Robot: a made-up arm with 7 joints.
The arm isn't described. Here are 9 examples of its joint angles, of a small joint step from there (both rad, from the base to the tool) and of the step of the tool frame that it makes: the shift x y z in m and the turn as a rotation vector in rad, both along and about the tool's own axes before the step.
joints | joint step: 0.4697 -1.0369 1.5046 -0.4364 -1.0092 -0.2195 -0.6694 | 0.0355 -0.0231 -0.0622 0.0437 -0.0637 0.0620 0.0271
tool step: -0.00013 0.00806 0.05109 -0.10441 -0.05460 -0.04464
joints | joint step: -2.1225 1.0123 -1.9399 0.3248 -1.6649 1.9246 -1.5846 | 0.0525 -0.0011 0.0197 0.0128 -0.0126 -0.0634 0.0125
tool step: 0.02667 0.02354 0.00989 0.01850 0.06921 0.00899
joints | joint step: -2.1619 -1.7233 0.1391 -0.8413 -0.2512 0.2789 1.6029 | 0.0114 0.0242 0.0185 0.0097 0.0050 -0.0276 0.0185
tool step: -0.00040 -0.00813 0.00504 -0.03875 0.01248 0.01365
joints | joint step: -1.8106 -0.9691 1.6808 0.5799 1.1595 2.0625 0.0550 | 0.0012 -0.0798 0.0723 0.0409 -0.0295 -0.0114 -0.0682
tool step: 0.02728 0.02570 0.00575 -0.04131 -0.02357 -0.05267
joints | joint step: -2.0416 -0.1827 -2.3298 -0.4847 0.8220 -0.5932 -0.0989 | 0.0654 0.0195 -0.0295 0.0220 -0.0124 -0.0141 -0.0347
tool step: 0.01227 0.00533 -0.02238 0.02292 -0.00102 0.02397
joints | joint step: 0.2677 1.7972 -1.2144 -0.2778 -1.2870 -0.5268 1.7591 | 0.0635 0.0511 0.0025 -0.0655 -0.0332 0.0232 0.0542
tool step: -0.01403 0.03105 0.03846 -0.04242 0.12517 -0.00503
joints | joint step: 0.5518 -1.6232 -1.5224 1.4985 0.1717 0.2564 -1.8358 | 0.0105 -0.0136 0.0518 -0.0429 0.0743 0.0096 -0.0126
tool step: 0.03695 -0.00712 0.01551 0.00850 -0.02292 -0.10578
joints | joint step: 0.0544 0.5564 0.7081 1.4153 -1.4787 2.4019 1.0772 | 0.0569 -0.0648 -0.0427 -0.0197 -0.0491 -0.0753 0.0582
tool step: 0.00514 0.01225 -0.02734 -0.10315 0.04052 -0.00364
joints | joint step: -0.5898 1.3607 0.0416 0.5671 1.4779 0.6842 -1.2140 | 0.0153 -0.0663 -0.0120 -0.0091 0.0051 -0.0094 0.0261
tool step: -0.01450 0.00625 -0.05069 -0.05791 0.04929 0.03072
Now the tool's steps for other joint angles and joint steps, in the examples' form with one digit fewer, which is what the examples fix.
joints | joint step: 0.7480 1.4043 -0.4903 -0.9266 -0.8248 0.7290 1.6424 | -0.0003 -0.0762 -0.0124 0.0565 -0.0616 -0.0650 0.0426
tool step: -0.0527 0.0290 -0.0656 -0.0765 -0.0895 -0.0878
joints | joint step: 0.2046 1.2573 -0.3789 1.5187 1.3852 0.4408 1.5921 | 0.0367 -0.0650 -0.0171 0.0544 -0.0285 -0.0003 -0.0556
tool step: 0.0436 0.0138 0.0657 0.0044 0.0771 -0.0471
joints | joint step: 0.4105 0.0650 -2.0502 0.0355 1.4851 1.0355 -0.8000 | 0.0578 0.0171 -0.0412 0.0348 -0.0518 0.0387 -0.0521
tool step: 0.0059 0.0006 -0.0235 -0.0347 -0.0639 -0.0605
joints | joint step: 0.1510 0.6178 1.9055 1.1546 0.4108 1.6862 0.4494 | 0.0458 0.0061 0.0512 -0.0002 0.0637 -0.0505 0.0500
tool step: -0.0291 -0.0200 0.0008 -0.0843 0.0773 0.1356
